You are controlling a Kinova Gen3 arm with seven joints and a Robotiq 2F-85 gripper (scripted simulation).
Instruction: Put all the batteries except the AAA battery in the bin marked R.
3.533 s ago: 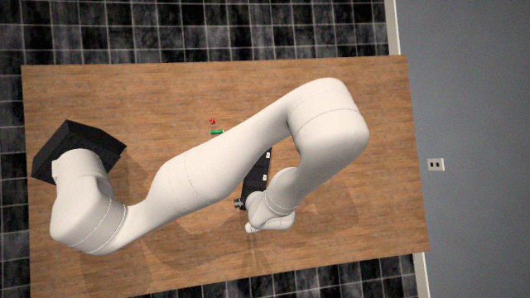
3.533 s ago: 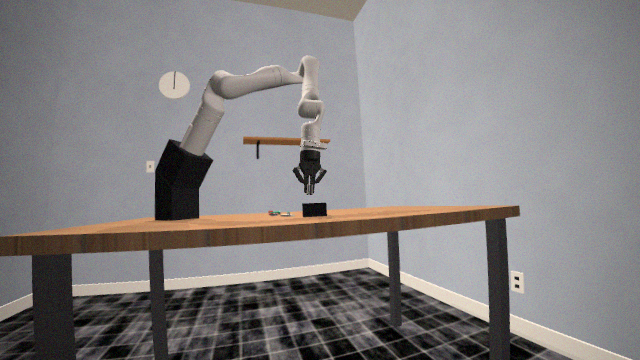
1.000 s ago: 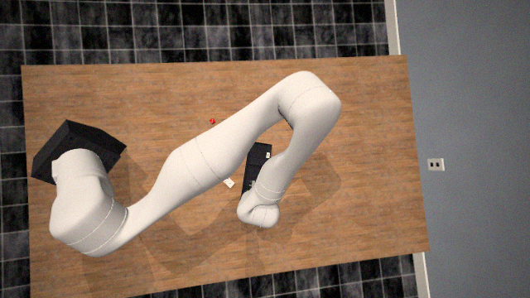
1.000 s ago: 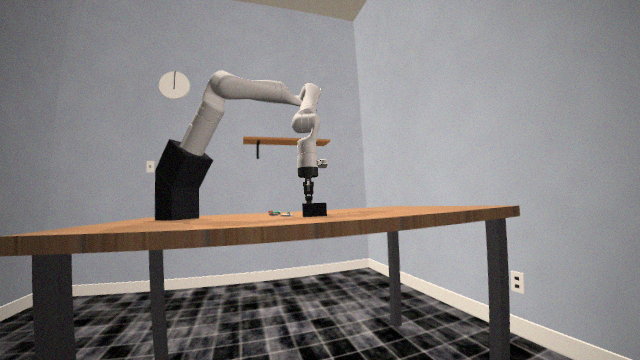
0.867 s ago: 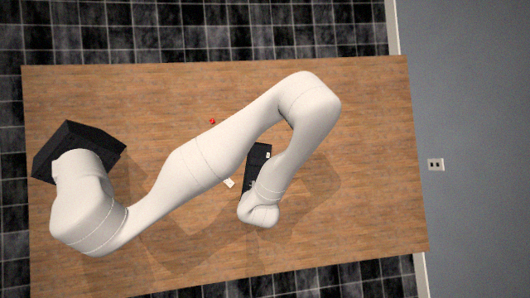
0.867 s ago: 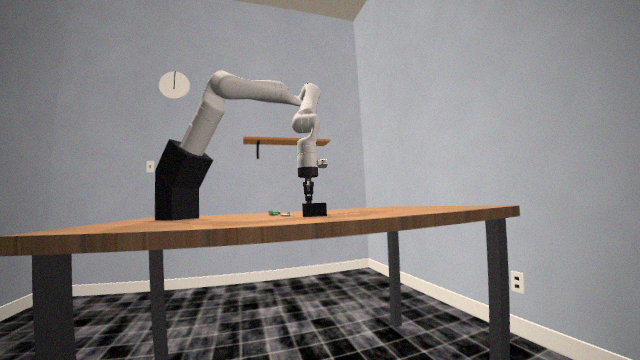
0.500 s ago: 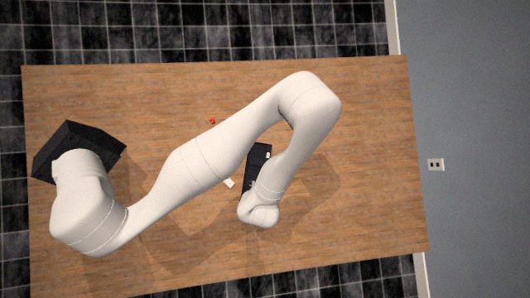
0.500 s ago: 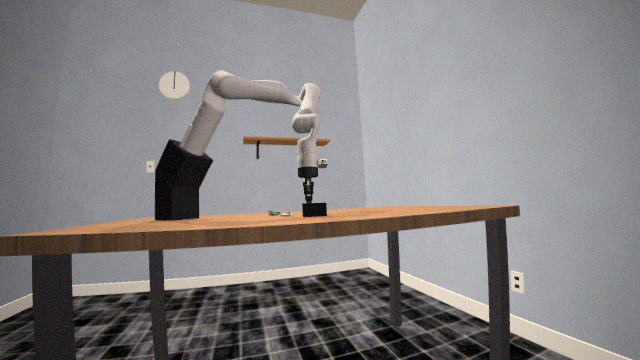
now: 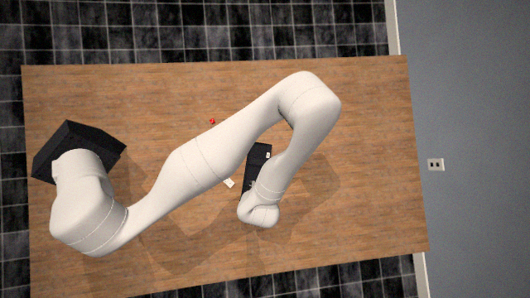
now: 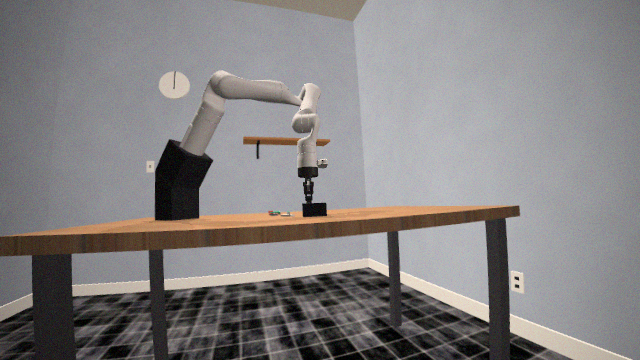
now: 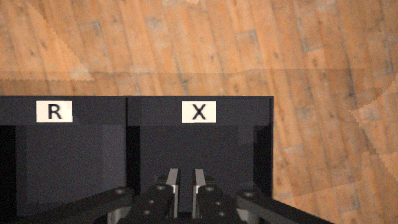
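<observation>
The black bin is 5 cm ahead of my hand, 6 cm to the left of it and 1 cm below it. The rest, counted from my hand: tiny white thing (6 cm behind, 17 cm to the left, 3 cm below); red battery (4 cm behind, 23 cm to the left, 3 cm below); flat white item (5 cm behind, 8 cm to the left, 3 cm below).
</observation>
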